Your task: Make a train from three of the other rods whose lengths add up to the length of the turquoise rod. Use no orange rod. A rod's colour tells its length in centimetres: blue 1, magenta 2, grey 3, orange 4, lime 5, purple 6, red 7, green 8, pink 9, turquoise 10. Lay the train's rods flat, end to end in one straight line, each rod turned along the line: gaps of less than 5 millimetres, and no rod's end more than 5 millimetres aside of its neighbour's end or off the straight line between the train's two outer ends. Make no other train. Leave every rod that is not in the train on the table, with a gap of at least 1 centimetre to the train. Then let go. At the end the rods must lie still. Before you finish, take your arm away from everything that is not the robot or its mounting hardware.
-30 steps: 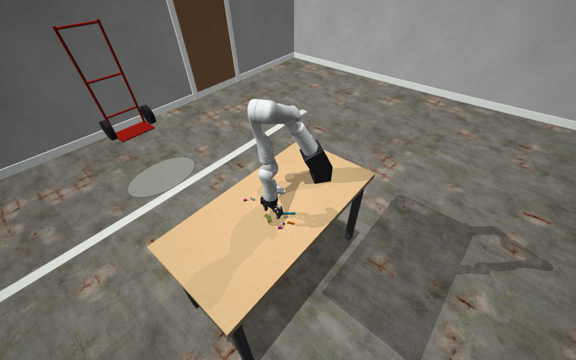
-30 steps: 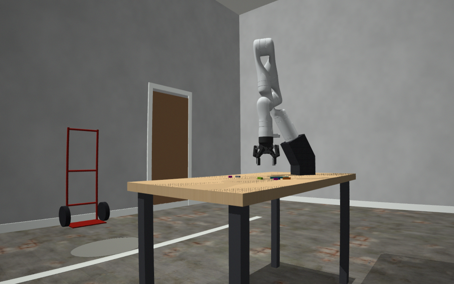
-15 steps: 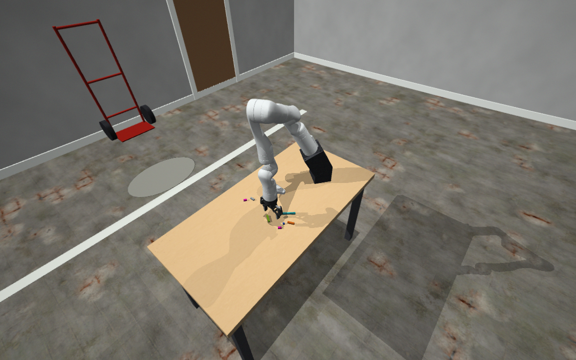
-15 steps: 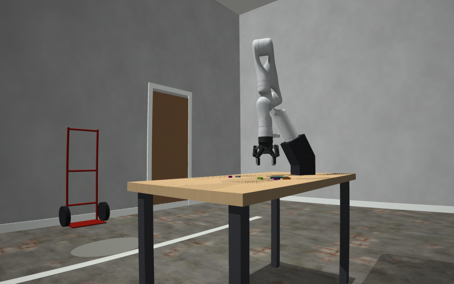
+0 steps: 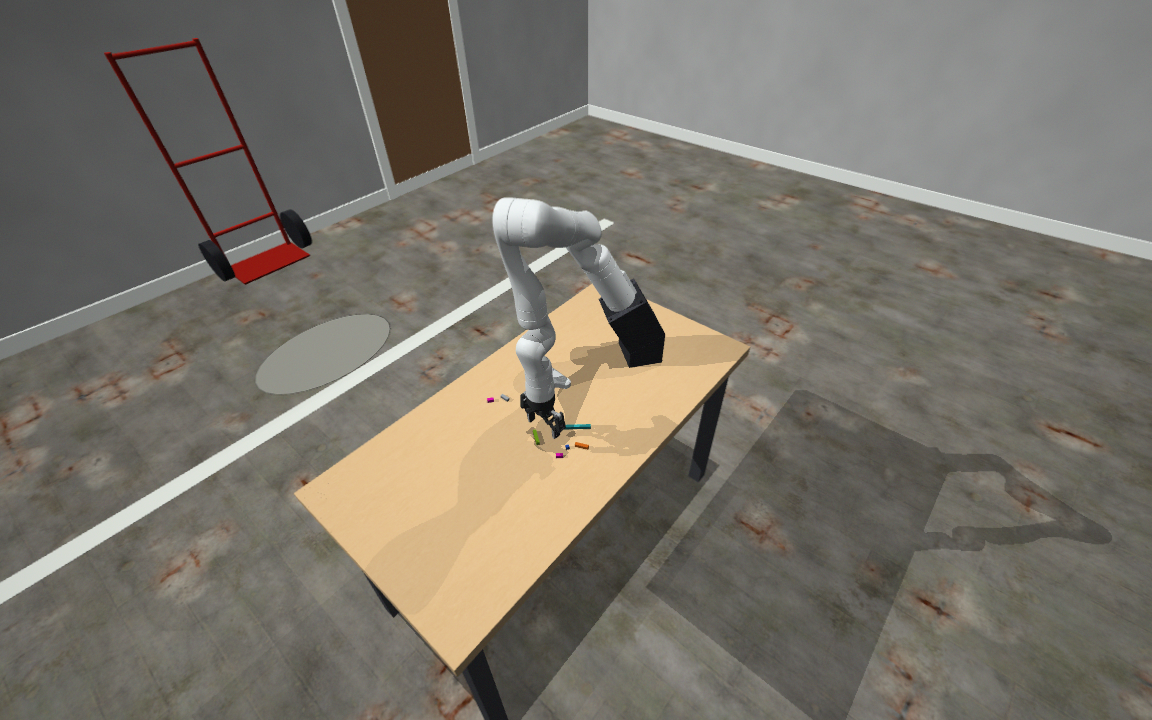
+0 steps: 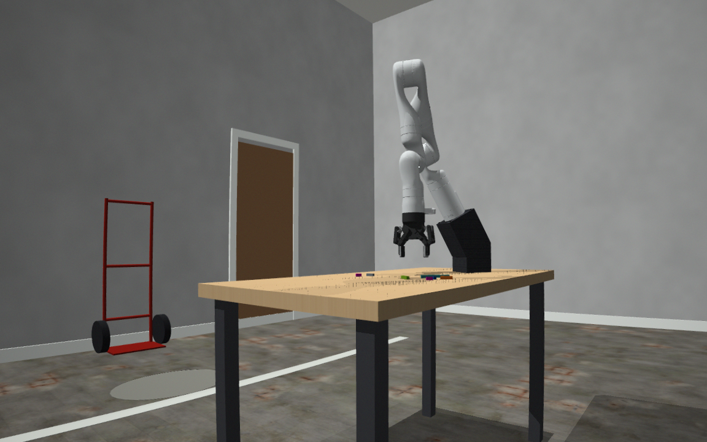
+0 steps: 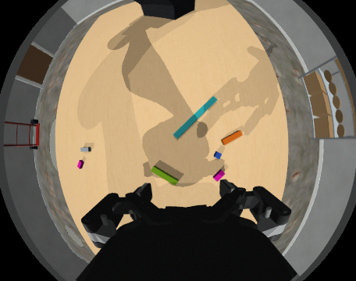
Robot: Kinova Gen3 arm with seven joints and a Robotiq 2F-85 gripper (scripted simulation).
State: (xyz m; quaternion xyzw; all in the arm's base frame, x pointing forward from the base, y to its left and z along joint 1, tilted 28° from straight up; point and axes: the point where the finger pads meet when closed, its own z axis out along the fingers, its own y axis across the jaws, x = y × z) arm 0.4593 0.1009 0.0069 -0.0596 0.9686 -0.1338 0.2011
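My gripper is now 22 cm to the left of the grey rod, 7 cm above it and 4 cm past it. The rest, counted from my hand: turquoise rod: 10 cm behind, 7 cm below, 2 cm to the left; lime rod: 7 cm below, 4 cm to the right; blue rod: 7 cm below, 6 cm to the left, 4 cm behind.
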